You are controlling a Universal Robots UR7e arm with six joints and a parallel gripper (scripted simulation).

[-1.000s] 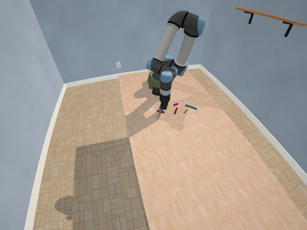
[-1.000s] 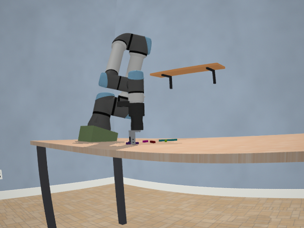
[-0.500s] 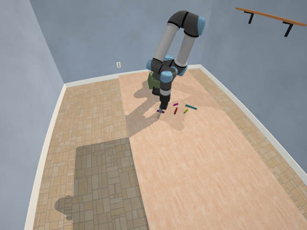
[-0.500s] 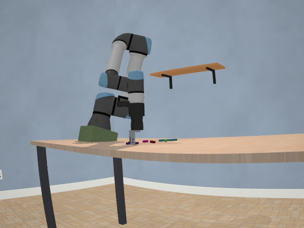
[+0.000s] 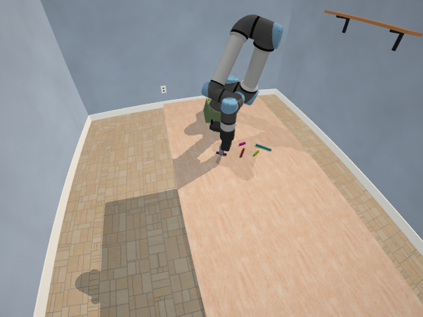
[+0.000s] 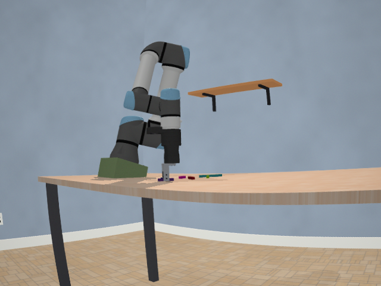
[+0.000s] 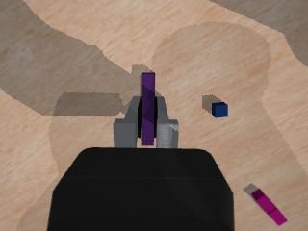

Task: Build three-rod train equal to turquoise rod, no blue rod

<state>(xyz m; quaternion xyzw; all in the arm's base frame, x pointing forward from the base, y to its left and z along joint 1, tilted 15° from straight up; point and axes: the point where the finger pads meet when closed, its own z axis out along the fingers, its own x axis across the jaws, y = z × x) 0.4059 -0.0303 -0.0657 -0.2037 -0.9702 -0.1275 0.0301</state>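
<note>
Right now my hand is 5 cm past the blue rod, 2 cm to the right of it and 1 cm above it. The rest, counted from my hand: lime rod: 20 cm to the left, 1 cm below, 1 cm ahead; purple rod: 1 cm below; red rod: 12 cm to the left, 1 cm below.
</note>
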